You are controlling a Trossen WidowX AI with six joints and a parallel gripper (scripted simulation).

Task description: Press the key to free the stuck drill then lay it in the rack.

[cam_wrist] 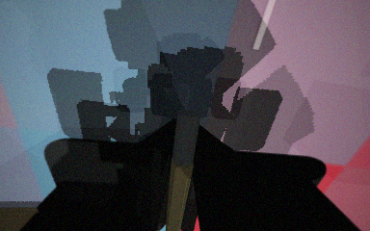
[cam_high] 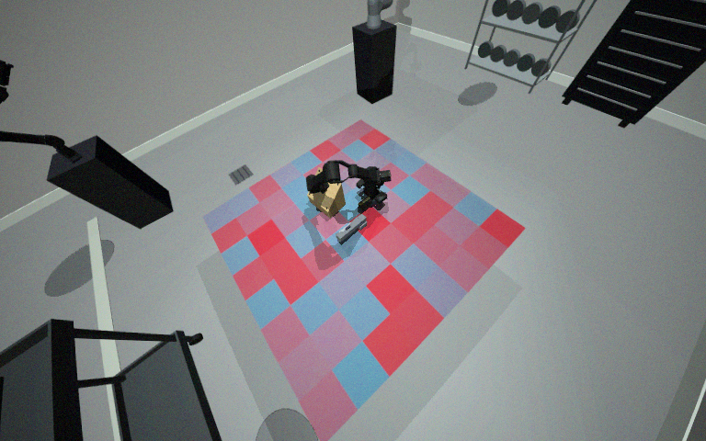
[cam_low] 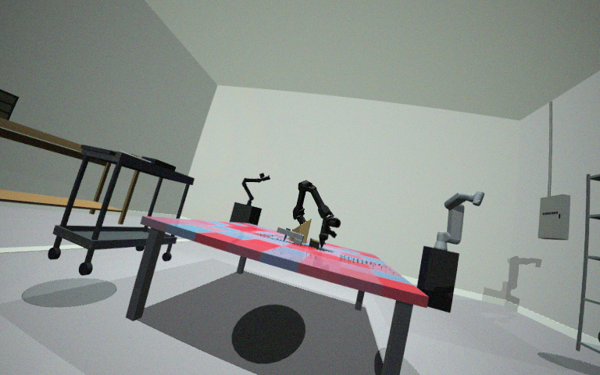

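The drill lies 40 mm to the right of my gripper tip and 40 mm above it. From my gripper tip the other things lie so: rack 10 mm ahead, 50 mm to the right, 10 mm above.
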